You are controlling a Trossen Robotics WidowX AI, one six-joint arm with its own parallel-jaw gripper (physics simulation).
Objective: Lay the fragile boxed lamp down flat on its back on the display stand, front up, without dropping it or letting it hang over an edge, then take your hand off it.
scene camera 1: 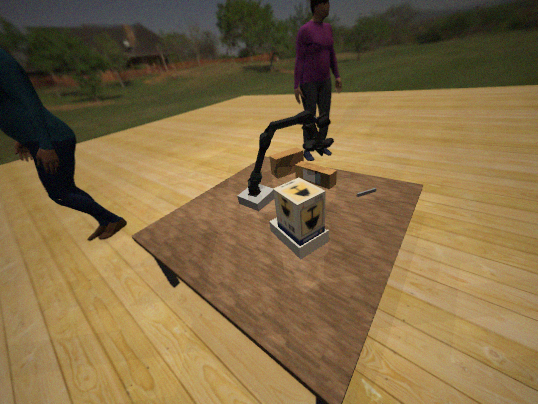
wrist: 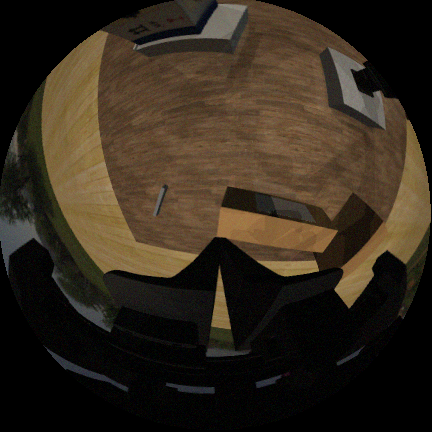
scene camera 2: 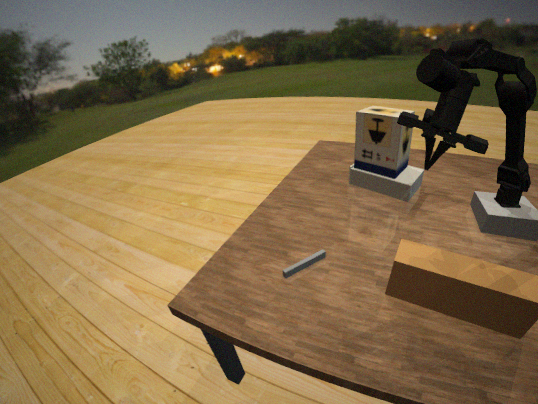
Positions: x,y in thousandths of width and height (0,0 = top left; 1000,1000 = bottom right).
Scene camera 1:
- stand: 562,623
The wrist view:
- gripper: 506,561
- stand: 513,78
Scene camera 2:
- gripper: 791,420
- stand: 750,464
